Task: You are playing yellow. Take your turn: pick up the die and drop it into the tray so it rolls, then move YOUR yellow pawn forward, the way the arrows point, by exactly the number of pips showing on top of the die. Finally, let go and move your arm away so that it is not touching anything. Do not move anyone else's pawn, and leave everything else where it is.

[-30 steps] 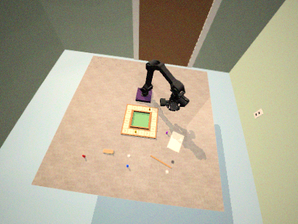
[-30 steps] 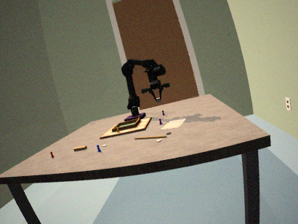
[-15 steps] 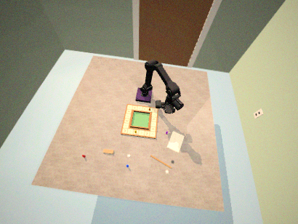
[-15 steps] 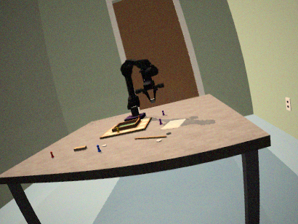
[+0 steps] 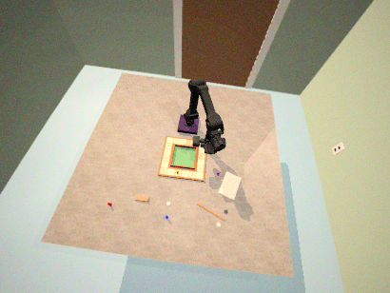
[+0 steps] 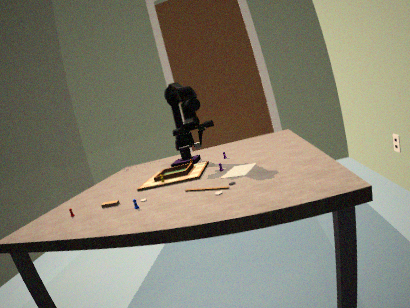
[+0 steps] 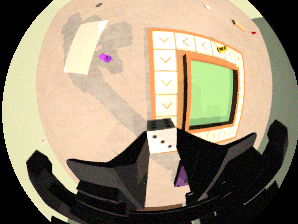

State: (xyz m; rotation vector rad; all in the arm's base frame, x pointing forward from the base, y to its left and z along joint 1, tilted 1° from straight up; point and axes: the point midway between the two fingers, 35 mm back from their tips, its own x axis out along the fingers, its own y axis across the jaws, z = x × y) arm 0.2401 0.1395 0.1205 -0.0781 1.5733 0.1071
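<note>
Right now my gripper tip is 150 mm short of the yellow pawn, 150 mm to the left of it and 80 mm above it. The rest, counted from my gripper tip: pencil (340 mm ahead, 70 mm to the left, 110 mm below); then white sheet (160 mm ahead, 180 mm to the left, 110 mm below); then green tray (30 mm ahead, 130 mm to the right, 100 mm below).
</note>
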